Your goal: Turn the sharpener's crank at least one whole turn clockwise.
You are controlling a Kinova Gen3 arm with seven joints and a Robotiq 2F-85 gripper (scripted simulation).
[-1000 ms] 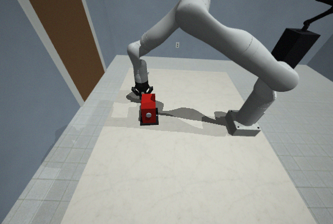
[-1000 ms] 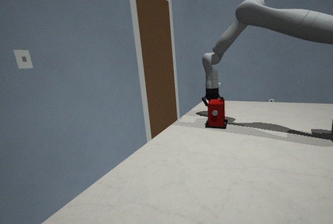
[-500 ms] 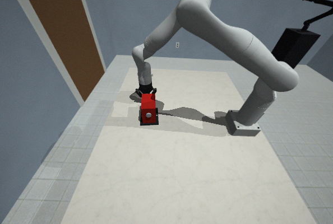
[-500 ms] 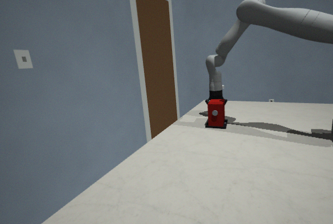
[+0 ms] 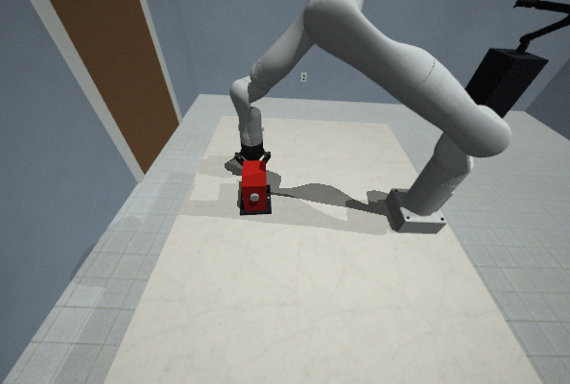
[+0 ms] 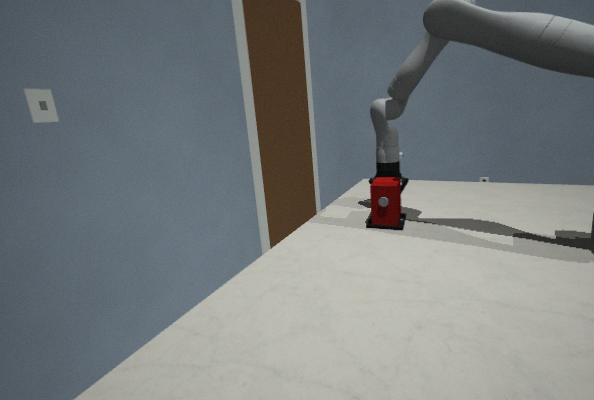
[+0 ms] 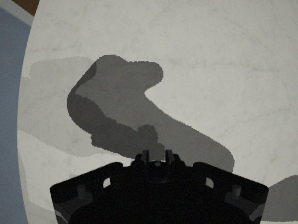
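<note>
The crank knob is 20 mm to the left of my hand.
</note>
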